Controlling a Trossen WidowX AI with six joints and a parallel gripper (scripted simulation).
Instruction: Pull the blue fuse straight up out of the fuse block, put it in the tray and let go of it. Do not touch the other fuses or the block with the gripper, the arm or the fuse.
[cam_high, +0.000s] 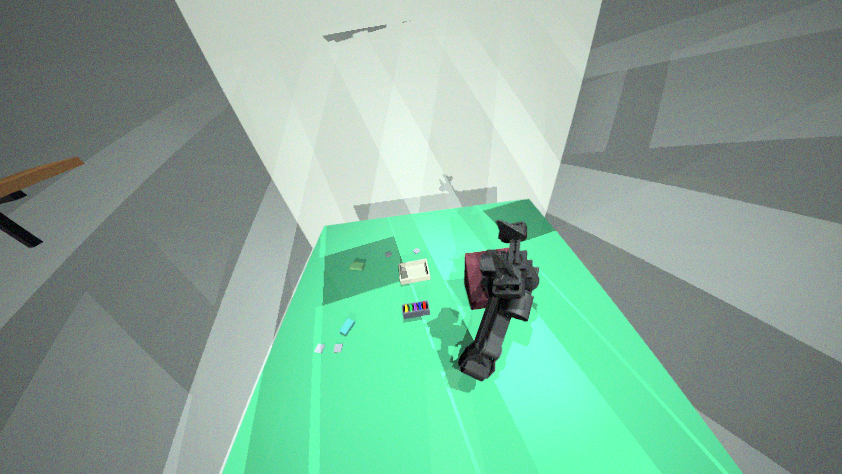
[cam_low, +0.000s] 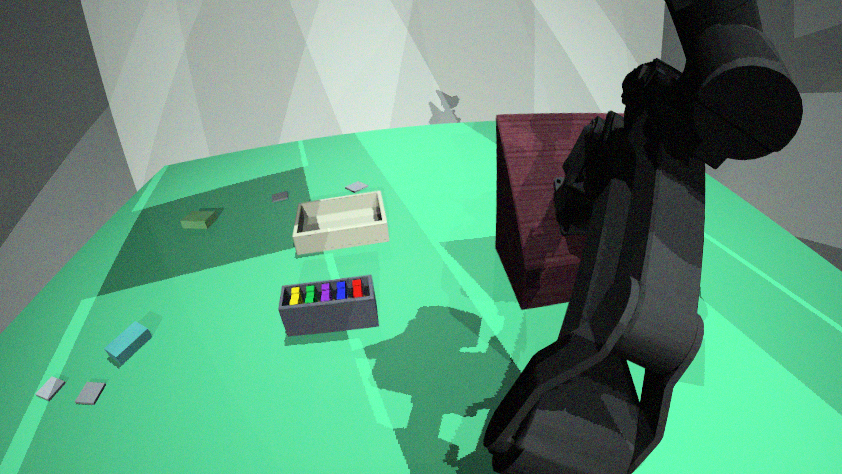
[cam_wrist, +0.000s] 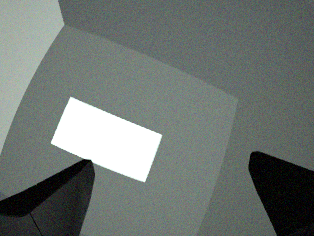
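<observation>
The blue fuse lies 21 cm ahead of my gripper tip, 12 cm to the right of it and 44 cm below it. Round my gripper tip: green fuse: 24 cm ahead, 11 cm to the right, 44 cm below; then red fuse: 19 cm ahead, 12 cm to the right, 44 cm below; then purple fuse: 22 cm ahead, 11 cm to the right, 44 cm below.
</observation>
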